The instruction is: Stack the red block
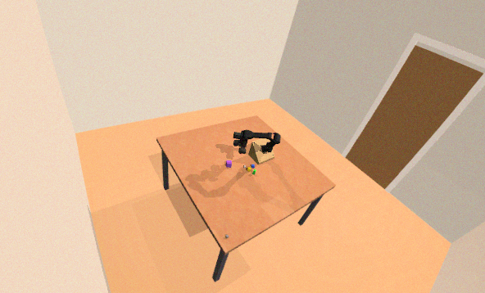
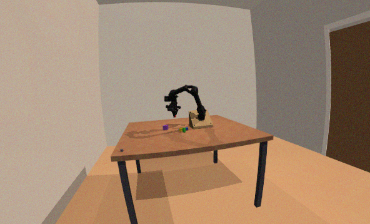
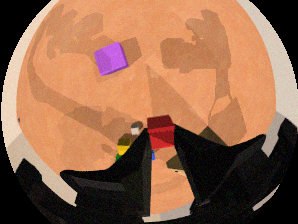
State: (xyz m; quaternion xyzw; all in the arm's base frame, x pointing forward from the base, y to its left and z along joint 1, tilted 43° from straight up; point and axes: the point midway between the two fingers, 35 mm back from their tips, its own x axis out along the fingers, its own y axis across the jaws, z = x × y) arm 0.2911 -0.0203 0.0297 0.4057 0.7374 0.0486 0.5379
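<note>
My gripper tip is 50 mm past the yellow block, 120 mm to the right of it and 120 mm above it. Round my gripper tip: blue block (110 mm behind, 100 mm to the left, 120 mm below); red block (right at my gripper tip); purple cube (110 mm ahead, 110 mm below).
</note>
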